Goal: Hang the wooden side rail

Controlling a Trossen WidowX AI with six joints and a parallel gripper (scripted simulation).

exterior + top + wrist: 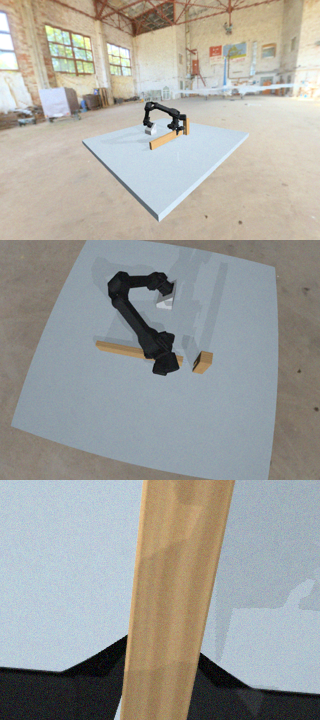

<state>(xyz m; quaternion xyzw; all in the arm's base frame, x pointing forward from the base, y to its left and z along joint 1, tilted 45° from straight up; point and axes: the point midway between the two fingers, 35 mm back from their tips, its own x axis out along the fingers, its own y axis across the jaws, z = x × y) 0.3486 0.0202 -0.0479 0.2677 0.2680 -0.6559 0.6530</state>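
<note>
Right now the headboard post is 17 cm to the left of my gripper tip and 4 cm above it.
</note>
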